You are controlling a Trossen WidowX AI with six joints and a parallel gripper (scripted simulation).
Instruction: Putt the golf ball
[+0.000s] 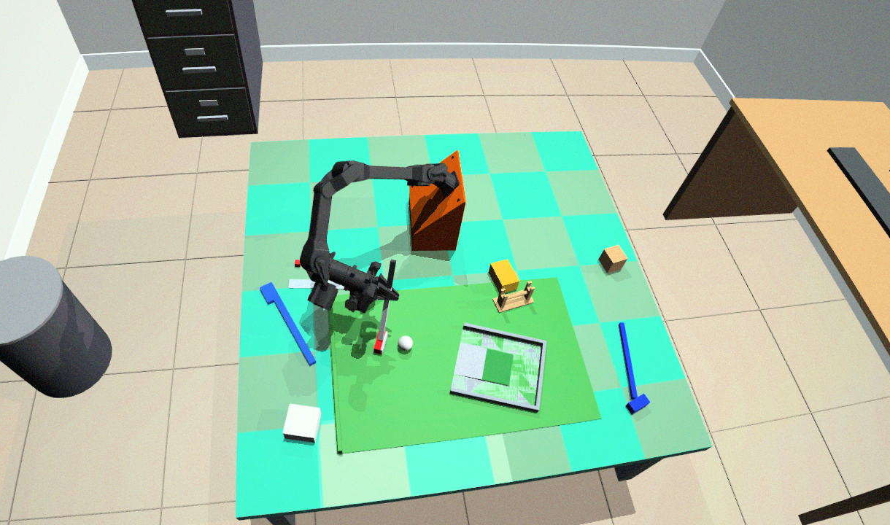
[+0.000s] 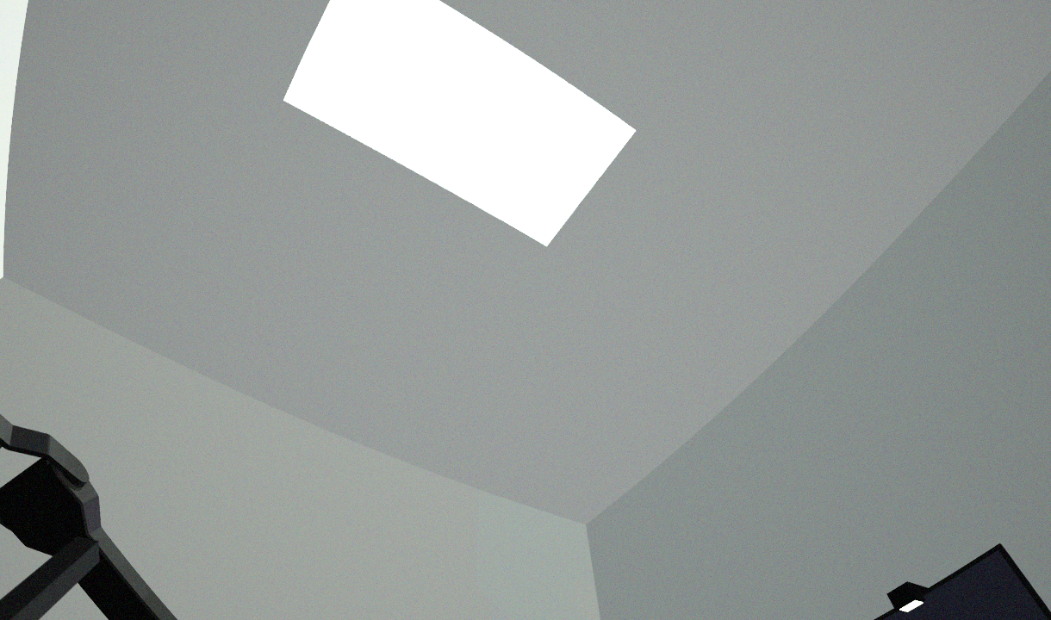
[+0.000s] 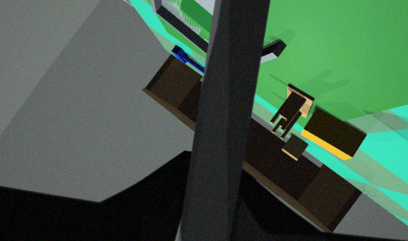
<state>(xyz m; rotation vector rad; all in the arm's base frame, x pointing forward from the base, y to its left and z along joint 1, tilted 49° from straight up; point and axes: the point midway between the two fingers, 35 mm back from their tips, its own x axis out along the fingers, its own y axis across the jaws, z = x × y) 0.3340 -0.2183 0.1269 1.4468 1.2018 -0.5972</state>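
Right now the red putter is 4 cm below my gripper tip, 3 cm to the right of it and 1 cm ahead of it. Also, from my gripper tip: white strip (17 cm behind, 16 cm to the right, 16 cm below); white golf ball (14 cm below, 7 cm ahead, 1 cm to the left); green mat (17 cm to the left, 16 cm below, 12 cm ahead).
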